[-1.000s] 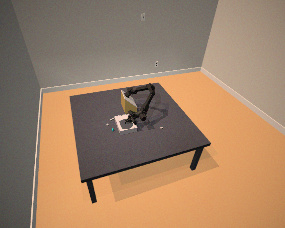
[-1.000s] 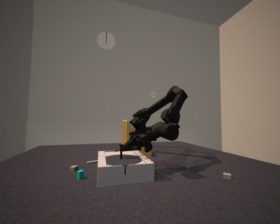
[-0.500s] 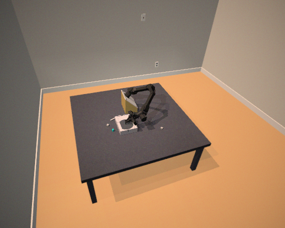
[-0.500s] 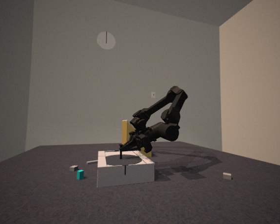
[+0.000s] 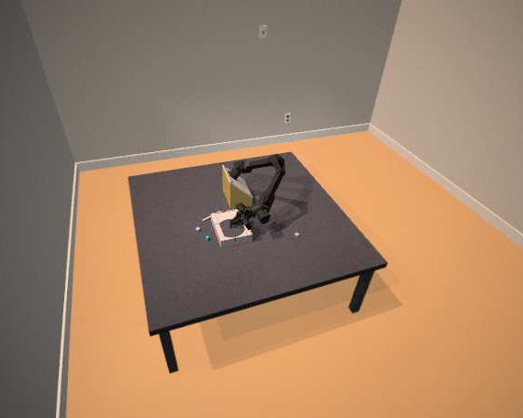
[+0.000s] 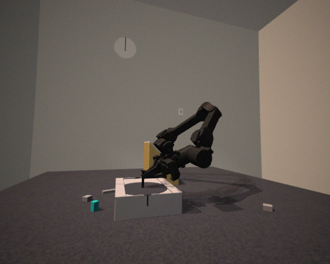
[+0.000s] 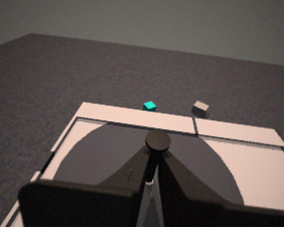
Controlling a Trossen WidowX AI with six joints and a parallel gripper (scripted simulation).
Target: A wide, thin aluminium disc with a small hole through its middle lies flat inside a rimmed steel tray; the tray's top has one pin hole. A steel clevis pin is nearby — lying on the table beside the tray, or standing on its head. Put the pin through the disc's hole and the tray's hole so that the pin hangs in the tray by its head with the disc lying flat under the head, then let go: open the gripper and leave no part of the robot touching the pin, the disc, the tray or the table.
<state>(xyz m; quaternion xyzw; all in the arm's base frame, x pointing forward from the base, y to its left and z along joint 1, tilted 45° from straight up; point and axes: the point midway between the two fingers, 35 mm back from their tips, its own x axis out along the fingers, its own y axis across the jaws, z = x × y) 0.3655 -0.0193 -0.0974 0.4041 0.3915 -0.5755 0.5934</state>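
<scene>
Now: the clevis pin 10 mm below my gripper tip. The rest, counted from my gripper tip: teal cube 140 mm to the right, 80 mm below, 10 mm ahead; grey disc 30 mm below, 10 mm to the left; rimmed tray 50 mm below, 30 mm behind, 10 mm to the left.
</scene>
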